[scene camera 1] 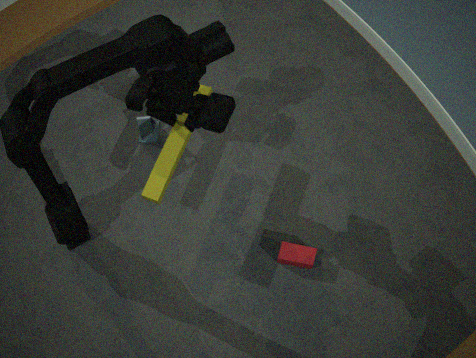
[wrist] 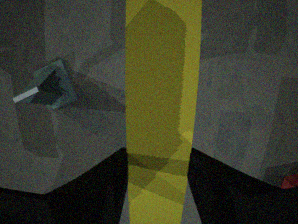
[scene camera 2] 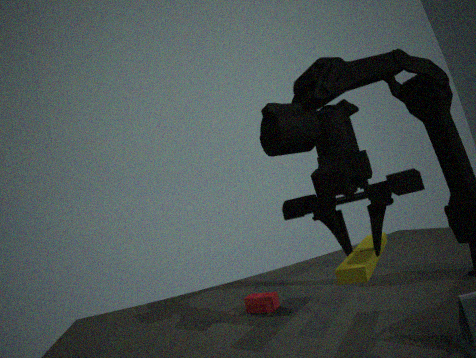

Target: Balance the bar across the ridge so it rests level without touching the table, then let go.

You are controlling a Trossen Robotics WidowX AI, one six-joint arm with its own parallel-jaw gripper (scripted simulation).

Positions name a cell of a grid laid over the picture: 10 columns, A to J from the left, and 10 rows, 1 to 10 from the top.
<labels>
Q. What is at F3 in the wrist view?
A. A yellow bar.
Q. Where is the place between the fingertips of my gripper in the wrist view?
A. F7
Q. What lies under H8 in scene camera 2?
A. A yellow bar.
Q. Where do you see a red block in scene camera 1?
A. At G8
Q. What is my gripper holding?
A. A yellow bar.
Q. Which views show the yellow bar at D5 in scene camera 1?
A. Scene camera 1, the wrist view and scene camera 2: all of them.
</labels>
